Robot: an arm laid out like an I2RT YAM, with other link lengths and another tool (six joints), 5 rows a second.
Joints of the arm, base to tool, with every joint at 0 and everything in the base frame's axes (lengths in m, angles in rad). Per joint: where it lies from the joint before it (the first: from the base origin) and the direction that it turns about. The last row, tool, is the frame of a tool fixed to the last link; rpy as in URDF.
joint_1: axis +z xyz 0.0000 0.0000 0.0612
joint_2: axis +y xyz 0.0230 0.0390 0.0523
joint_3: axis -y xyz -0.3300 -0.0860 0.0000
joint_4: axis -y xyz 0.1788 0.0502 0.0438
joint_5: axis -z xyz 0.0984 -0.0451 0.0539
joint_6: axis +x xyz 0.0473 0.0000 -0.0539
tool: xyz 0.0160 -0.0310 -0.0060 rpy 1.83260 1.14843 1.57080
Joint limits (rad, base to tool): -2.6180..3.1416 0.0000..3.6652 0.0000..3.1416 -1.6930..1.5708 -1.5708..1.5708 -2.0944..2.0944
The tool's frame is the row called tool.
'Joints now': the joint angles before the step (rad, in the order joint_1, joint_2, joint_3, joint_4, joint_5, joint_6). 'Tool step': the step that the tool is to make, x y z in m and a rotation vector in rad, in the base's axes. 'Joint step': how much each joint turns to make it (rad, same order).
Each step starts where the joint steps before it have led.
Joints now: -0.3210, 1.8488, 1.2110, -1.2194, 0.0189, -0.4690
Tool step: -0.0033, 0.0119, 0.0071, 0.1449, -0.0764, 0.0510
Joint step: 0.0006, -0.0480, 0.0000, -0.0259, -0.1419, -0.0925
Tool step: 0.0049, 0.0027, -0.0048, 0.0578, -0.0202, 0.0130
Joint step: 0.0002, 0.0148, 0.0000, 0.0114, -0.0557, -0.0288
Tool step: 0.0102, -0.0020, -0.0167, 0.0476, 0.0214, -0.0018
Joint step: -0.0051, 0.0672, 0.0006, 0.0284, -0.0359, -0.0143
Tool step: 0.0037, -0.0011, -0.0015, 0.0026, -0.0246, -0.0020
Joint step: -0.0022, 0.0018, -0.0005, 0.0240, -0.0098, -0.0033
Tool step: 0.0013, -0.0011, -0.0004, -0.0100, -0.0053, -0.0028
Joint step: -0.0004, 0.0008, 0.0001, 0.0100, 0.0068, 0.0046
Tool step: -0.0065, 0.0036, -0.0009, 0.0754, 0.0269, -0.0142
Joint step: -0.0120, 0.0081, 0.0004, -0.0466, -0.0603, -0.0170
